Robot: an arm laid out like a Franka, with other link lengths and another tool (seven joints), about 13 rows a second.
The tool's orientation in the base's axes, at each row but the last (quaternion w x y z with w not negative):
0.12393 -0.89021 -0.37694 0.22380
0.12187 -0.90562 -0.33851 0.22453
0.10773 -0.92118 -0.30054 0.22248
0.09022 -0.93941 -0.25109 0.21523
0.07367 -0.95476 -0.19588 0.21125
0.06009 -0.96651 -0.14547 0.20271
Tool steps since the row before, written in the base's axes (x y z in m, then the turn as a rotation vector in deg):
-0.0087 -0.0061 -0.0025 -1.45 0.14 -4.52
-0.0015 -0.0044 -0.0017 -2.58 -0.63 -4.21
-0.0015 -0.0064 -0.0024 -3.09 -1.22 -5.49
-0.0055 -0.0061 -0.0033 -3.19 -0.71 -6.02
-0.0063 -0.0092 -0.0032 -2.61 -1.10 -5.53
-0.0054 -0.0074 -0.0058 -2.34 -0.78 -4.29
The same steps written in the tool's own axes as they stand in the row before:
-0.0090 -0.0002 0.0061 0.59 0.77 4.65
-0.0034 0.0031 0.0019 -0.78 0.60 4.88
-0.0041 0.0051 0.0024 -1.07 1.23 6.21
-0.0062 0.0038 0.0050 -0.69 0.90 6.76
-0.0078 0.0069 0.0051 -0.55 1.34 6.04
-0.0048 0.0067 0.0071 -0.68 0.89 4.82

